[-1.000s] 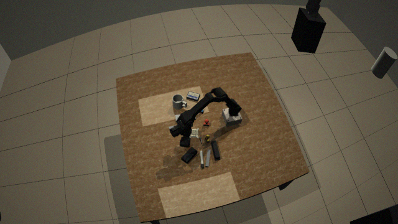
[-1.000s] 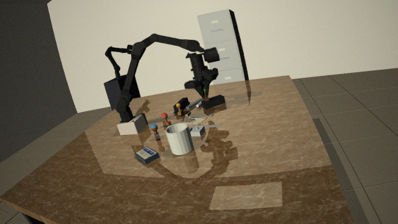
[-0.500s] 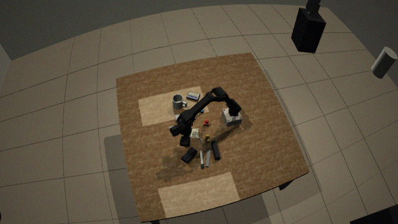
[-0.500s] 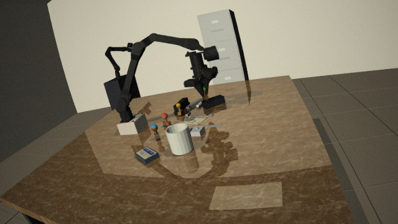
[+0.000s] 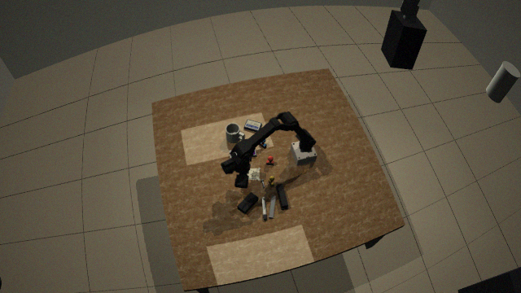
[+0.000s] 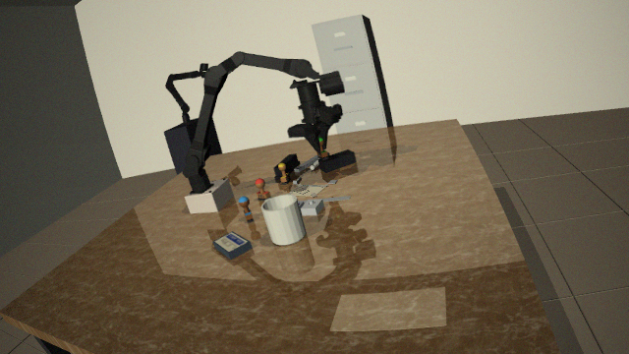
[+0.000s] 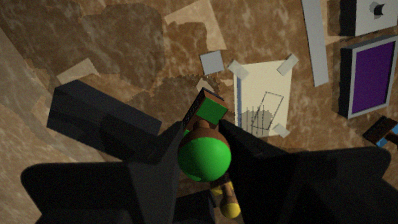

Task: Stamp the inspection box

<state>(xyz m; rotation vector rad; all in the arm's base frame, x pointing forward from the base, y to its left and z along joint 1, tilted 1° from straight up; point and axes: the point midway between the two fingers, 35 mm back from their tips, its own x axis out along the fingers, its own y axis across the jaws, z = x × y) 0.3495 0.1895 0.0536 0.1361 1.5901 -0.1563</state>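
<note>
Now: gripper tip 3 cm past the purple ink pad, 21 cm to the left of it and 9 cm above it. The rest, counted from my gripper tip: card 4 cm behind, 8 cm to the right, 9 cm below; then yellow stamp 14 cm behind, 1 cm to the right, 7 cm below; then marker 10 cm behind, 16 cm to the left, 8 cm below.
</note>
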